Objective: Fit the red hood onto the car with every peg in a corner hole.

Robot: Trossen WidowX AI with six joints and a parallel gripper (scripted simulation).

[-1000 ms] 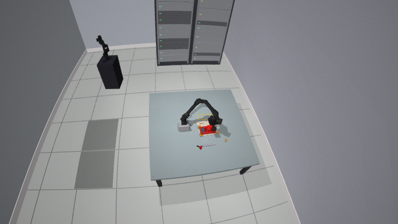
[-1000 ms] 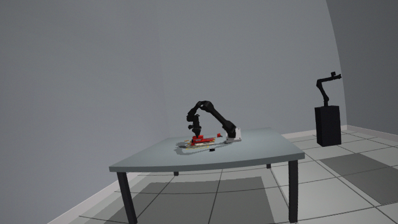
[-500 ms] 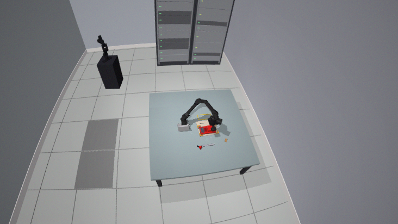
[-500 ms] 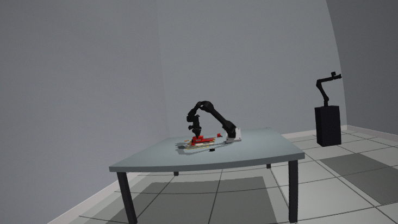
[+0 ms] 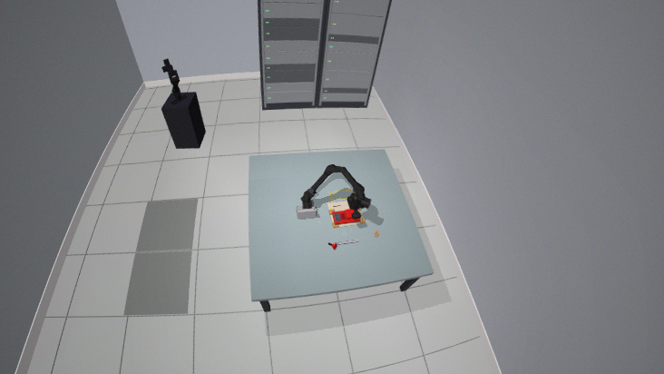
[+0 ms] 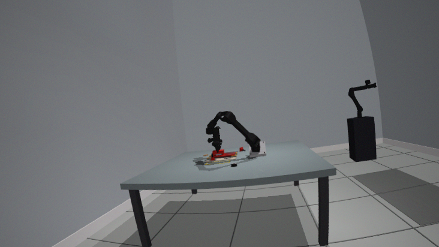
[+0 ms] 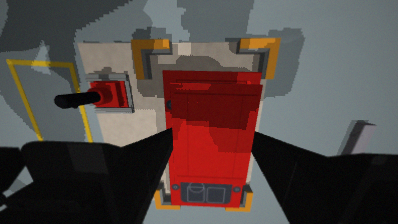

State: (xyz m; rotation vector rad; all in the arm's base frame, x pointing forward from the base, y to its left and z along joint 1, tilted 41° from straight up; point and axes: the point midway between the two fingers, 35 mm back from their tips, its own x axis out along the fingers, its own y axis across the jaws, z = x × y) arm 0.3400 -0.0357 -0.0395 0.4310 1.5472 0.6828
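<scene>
Now: gripper tip right at the red hood. The rest, counted from my gripper tip: tan block (180 mm ahead, 160 mm to the right, 50 mm below); black wheel (220 mm behind, 370 mm to the left, 40 mm below); red-handled screwdriver (50 mm behind, 220 mm to the right, 50 mm below).
</scene>
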